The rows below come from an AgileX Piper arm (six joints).
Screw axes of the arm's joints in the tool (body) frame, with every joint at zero. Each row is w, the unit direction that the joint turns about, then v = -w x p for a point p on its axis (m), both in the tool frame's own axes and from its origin. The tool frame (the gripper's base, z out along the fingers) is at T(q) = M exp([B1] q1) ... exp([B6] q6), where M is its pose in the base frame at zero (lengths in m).
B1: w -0.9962 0 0.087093 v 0 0.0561 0
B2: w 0 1 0 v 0.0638 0 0.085
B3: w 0 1 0 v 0.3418 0 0.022
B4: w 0 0 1 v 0 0 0
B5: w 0 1 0 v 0.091 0 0
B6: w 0 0 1 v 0 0 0
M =
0.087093 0 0.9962 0.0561
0 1 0 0
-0.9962 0 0.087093 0.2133
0 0 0 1
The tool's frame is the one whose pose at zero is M.
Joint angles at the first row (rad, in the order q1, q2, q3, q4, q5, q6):
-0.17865, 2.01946, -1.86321, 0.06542, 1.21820, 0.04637
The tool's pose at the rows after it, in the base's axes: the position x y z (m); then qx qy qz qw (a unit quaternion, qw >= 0):
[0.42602 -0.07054 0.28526 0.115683 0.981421 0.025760 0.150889]
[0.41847 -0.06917 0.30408 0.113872 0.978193 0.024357 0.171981]
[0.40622 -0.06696 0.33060 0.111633 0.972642 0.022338 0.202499]
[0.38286 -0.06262 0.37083 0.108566 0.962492 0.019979 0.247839]
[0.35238 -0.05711 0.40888 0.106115 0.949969 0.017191 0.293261]
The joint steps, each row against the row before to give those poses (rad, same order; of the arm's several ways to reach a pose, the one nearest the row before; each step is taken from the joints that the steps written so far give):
0.00000, -0.01602, -0.00004, 0.00825, 0.00077, -0.00534
0.00001, -0.04407, 0.00005, 0.00000, 0.00122, -0.00127
-0.00001, -0.06350, -0.00006, 0.00000, 0.00130, -0.00091
0.00000, -0.10136, 0.00007, 0.00115, 0.00807, 0.00000
-0.00001, -0.11437, 0.01517, 0.00001, 0.00456, 0.00178

